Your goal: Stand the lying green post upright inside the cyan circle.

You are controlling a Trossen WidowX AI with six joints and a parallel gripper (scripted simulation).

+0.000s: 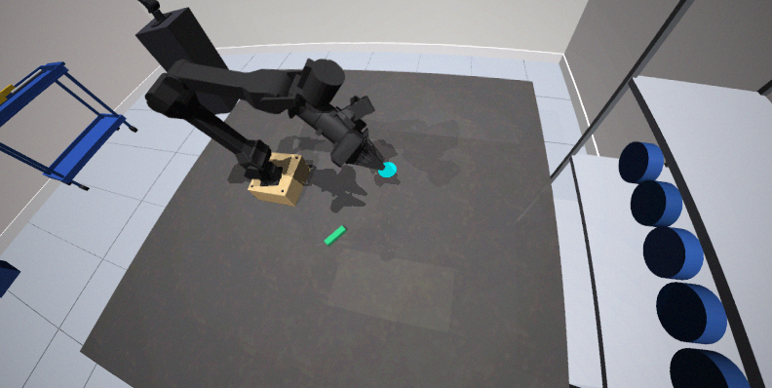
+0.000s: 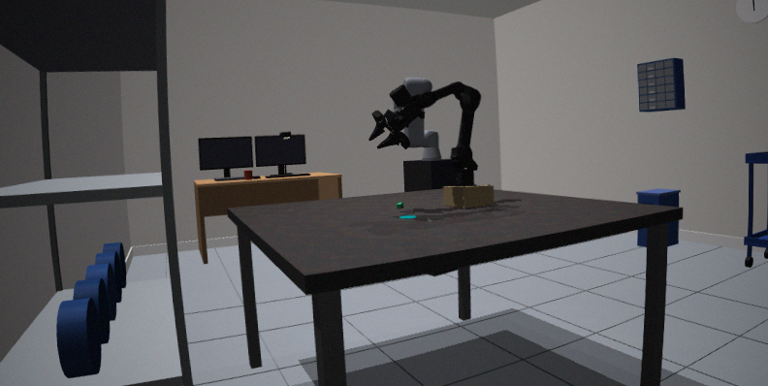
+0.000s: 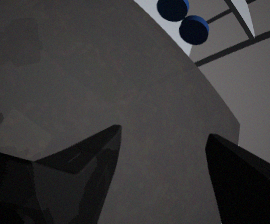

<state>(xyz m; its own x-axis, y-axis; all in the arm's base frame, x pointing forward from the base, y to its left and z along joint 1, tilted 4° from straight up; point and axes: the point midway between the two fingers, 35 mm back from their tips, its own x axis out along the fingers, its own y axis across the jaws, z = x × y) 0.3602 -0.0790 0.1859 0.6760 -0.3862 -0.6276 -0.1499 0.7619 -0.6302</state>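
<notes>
My gripper tip is 250 mm above the green post, 160 mm past it and 70 mm to the left of it. From my gripper tip the other things lie so: cyan circle (260 mm below, 160 mm to the left, 20 mm behind).
</notes>
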